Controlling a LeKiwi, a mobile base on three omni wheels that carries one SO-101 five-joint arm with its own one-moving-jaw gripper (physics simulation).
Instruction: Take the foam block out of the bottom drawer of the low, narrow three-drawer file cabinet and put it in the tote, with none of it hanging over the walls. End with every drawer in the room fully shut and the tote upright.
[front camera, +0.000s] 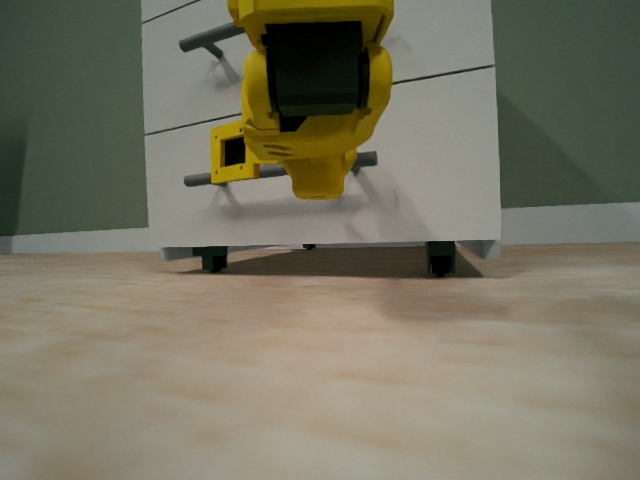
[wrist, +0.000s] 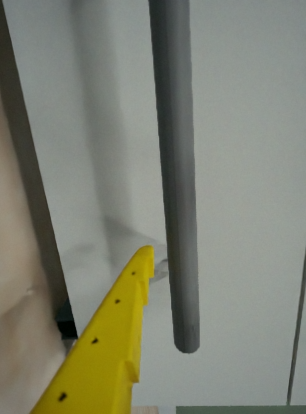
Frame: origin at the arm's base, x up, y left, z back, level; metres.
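Seen in the pictures: hand at its tool point: (front camera: 317, 175) (wrist: 153, 256).
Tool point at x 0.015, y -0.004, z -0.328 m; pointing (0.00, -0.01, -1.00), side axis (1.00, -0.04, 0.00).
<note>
A point is followed by its place in that frame.
The white file cabinet stands straight ahead. Its bottom drawer (front camera: 444, 170) {y -0.120, x 0.015, z -0.326 m} (wrist: 245, 150) {y 0.016, x 0.065, z -0.379 m} looks shut, its front flush. The grey bar handle (front camera: 197, 179) {y 0.127, x 0.026, z -0.382 m} (wrist: 181, 200) {y 0.015, x 0.027, z -0.338 m} of that drawer runs across the front view behind my arm and down the wrist view. My gripper (front camera: 318, 180) (wrist: 159, 250) {y -0.004, x 0.015, z -0.328 m} is open and empty: one notched jaw shows, its tip just left of the handle near the handle's end in the wrist view. Whether the tip touches the handle I cannot tell. The moving jaw is out of the wrist picture. The foam block and the tote do not show.
The drawer above (front camera: 180, 98) {y 0.166, x 0.140, z -0.438 m} looks shut and has a grey handle (front camera: 206, 38) {y 0.110, x 0.177, z -0.377 m}. Dark castors (front camera: 440, 258) {y -0.125, x -0.069, z -0.351 m} (front camera: 212, 258) {y 0.144, x -0.068, z -0.468 m} (wrist: 67, 320) {y -0.116, x -0.073, z -0.356 m} stand under the cabinet on the wooden floor (front camera: 310, 372) {y 0.006, x -0.089, z -0.164 m} (wrist: 15, 250) {y -0.040, x -0.090, z -0.371 m}. A green wall (front camera: 568, 103) {y -0.610, x 0.240, z -0.732 m} with a white baseboard (front camera: 568, 224) {y -0.594, x -0.046, z -0.724 m} is behind.
</note>
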